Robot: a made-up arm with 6 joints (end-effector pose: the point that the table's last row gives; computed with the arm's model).
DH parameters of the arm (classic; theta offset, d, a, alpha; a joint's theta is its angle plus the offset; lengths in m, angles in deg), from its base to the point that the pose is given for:
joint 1: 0 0.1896 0 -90
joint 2: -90 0 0.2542 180
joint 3: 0 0 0 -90
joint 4: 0 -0.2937 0 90
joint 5: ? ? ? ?
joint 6: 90 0 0 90
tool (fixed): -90 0 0 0
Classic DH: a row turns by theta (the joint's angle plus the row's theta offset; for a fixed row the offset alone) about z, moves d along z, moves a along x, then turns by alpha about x.
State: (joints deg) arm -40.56 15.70 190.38 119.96 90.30 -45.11
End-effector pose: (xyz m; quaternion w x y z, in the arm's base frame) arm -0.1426 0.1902 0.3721 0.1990 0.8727 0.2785 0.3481
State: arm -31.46 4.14 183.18 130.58 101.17 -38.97
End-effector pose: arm -0.2008 0.2019 0.3693 0.1858 0.8643 0.2170 0.4139
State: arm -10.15 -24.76 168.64 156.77 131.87 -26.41
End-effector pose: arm -0.3599 0.1612 0.3126 0.0368 0.8752 0.0959 0.4727
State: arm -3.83 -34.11 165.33 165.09 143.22 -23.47
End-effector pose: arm -0.4030 0.1274 0.2772 0.0371 -0.8857 -0.0846 -0.4549
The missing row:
joint 5: 0 0.1037 0 -90
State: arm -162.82 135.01 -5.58 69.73 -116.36 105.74
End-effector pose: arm -0.0245 0.0300 -0.2518 0.4654 0.2992 -0.0252 0.8326
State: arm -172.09 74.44 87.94 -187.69 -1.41 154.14
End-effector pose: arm -0.5081 -0.1743 0.3398 0.1012 -0.1045 -0.2943 -0.9446
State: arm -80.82 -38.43 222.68 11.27 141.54 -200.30
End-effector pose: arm -0.1297 0.1648 0.0954 0.0598 0.7837 -0.4737 0.3973
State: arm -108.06 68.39 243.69 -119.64 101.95 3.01
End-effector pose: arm 0.0639 0.0307 0.3971 0.1999 0.1331 -0.7720 0.5885
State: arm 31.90 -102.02 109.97 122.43 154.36 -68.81
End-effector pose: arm -0.4126 -0.1913 -0.0932 0.1357 -0.8108 -0.4571 -0.3394
